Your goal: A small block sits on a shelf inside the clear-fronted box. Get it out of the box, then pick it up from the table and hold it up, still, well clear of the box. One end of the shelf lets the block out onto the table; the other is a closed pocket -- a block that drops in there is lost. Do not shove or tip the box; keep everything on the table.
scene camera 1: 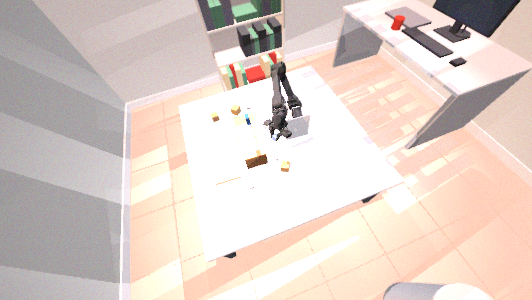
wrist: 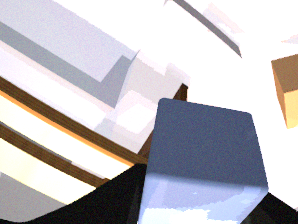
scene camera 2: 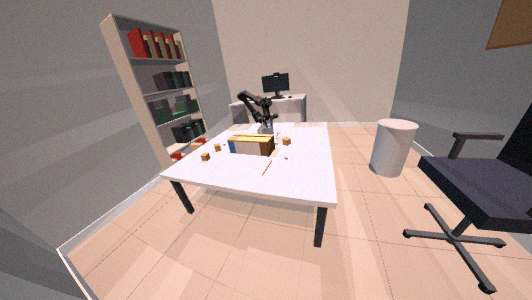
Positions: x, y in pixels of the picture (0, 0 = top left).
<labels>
clear-fronted box: scene camera 1 254, 153; wrist 85, 105; scene camera 2 252, 144
</labels>
